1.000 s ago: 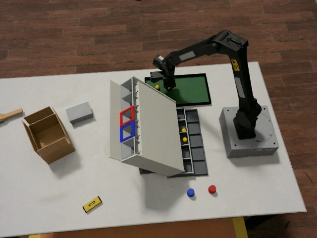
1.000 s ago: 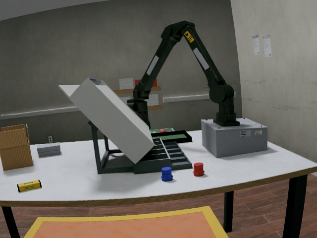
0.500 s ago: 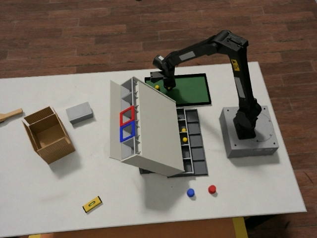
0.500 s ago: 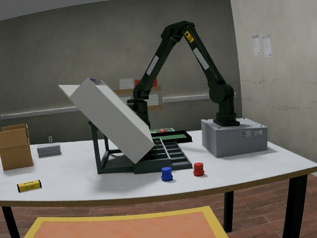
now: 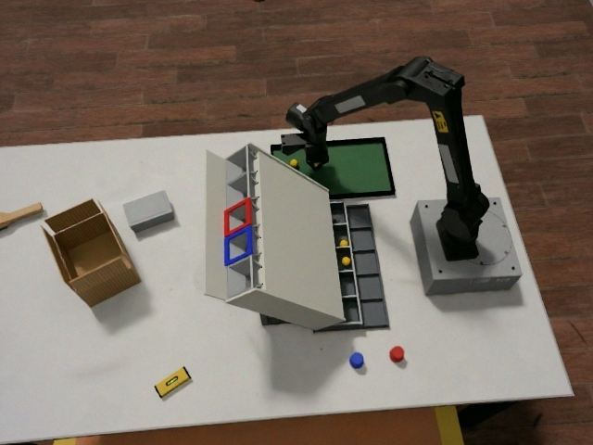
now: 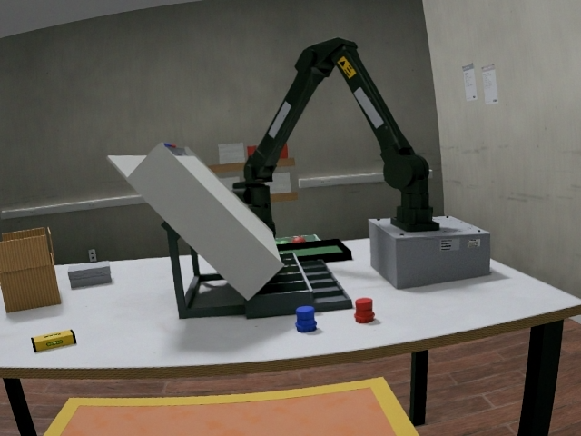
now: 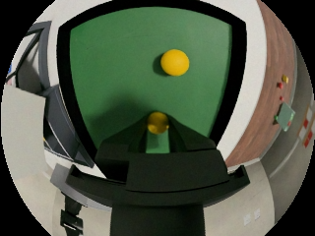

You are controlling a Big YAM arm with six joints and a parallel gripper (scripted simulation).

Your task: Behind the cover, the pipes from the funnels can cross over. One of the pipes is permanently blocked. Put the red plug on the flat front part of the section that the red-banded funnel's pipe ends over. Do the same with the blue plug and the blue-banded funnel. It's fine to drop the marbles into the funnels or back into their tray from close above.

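Right now the green marble tray is 5 cm behind my hand, 2 cm to the left of it and 1 cm below it. Also, from my hand: white sloped cover: 34 cm to the left, 19 cm above, 10 cm ahead; then cardboard box: 66 cm ahead, 24 cm to the left, 5 cm above.
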